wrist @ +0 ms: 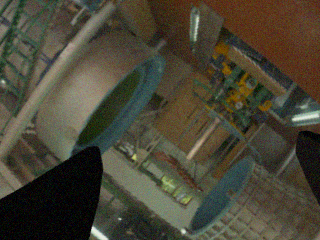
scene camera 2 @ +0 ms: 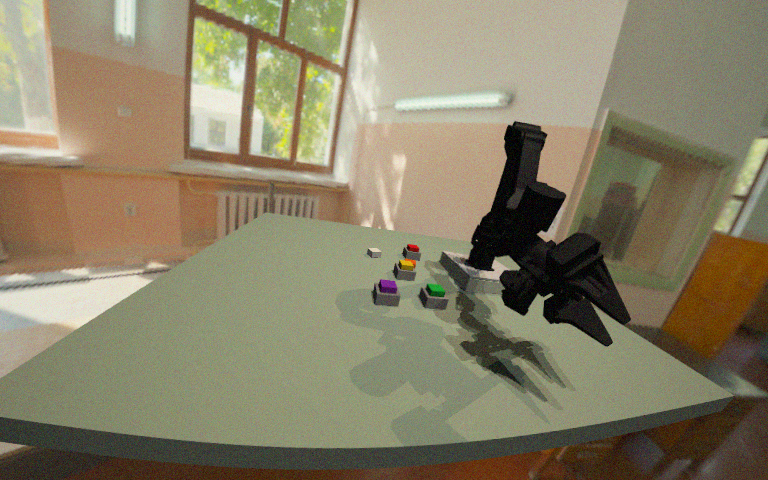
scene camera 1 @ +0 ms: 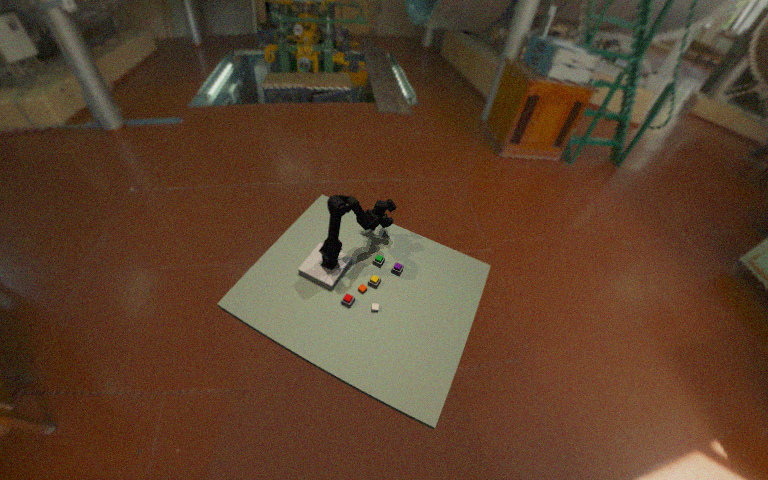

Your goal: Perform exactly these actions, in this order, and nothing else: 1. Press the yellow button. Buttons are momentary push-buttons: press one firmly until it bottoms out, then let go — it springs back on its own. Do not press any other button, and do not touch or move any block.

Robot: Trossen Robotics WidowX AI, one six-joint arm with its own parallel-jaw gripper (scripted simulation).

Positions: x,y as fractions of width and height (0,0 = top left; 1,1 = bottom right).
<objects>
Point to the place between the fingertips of my gripper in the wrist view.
At 0.64,0.63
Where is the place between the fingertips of my gripper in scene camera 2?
0.80,0.70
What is my gripper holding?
Nothing.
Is my gripper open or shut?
Open.
</objects>
